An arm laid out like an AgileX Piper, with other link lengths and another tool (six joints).
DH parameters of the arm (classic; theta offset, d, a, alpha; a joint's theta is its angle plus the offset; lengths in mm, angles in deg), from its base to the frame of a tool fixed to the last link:
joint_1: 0 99.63 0 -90
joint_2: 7.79 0 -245.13 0
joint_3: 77.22 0 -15.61 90
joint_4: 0 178.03 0 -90
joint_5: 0 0 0 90
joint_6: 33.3 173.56 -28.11 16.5
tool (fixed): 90 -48.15 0 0
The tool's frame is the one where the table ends.
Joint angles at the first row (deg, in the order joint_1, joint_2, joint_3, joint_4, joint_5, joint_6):
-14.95 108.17 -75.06 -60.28 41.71 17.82
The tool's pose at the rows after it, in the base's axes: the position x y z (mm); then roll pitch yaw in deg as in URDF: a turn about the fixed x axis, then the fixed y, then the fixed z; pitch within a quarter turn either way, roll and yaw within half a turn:
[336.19 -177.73 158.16 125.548 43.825 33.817]
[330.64 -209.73 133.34 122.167 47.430 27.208]
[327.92 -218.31 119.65 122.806 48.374 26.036]
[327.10 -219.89 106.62 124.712 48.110 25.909]
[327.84 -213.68 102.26 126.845 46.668 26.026]
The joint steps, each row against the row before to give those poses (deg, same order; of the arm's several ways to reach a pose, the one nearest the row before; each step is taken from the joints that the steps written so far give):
-2.75 5.05 0.00 -9.68 0.17 6.93
-4.07 5.78 0.00 -9.74 1.15 8.60
-1.15 2.47 0.00 -1.72 0.40 2.35
-0.11 2.00 0.00 0.40 0.17 1.83
1.09 0.29 0.00 2.98 0.40 0.34

